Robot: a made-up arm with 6 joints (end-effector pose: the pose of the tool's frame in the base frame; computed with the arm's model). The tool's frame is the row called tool.
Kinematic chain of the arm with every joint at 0, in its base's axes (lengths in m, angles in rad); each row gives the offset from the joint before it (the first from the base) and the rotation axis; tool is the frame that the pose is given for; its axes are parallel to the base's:
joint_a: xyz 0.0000 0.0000 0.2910 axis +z
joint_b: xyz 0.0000 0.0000 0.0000 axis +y
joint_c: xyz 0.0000 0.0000 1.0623 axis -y
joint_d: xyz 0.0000 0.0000 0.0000 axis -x
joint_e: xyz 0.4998 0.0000 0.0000 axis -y
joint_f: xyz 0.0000 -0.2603 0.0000 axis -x
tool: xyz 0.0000 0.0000 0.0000
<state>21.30 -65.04 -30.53 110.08 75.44 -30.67</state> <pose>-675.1 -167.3 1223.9 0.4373 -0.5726 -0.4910 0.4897</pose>
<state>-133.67 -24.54 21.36 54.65 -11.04 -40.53</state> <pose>60.8 281.8 1764.0 0.2638 -0.3326 -0.0499 -0.9040</pose>
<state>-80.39 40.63 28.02 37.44 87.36 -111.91</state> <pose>-1.1 -1231.5 1142.5 0.8487 0.3118 -0.4182 0.0867</pose>
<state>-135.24 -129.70 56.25 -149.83 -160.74 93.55</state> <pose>1101.4 775.3 -309.3 0.1673 0.4319 -0.7326 -0.4988</pose>
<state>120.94 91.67 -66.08 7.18 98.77 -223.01</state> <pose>-92.9 657.3 40.7 0.2387 0.5083 0.6247 -0.5427</pose>
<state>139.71 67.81 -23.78 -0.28 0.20 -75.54</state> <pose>-570.4 824.8 192.6 0.6026 -0.3823 0.5974 0.3659</pose>
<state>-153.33 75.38 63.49 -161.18 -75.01 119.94</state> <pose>-1229.5 -893.3 374.0 0.5277 -0.3069 -0.3995 -0.6839</pose>
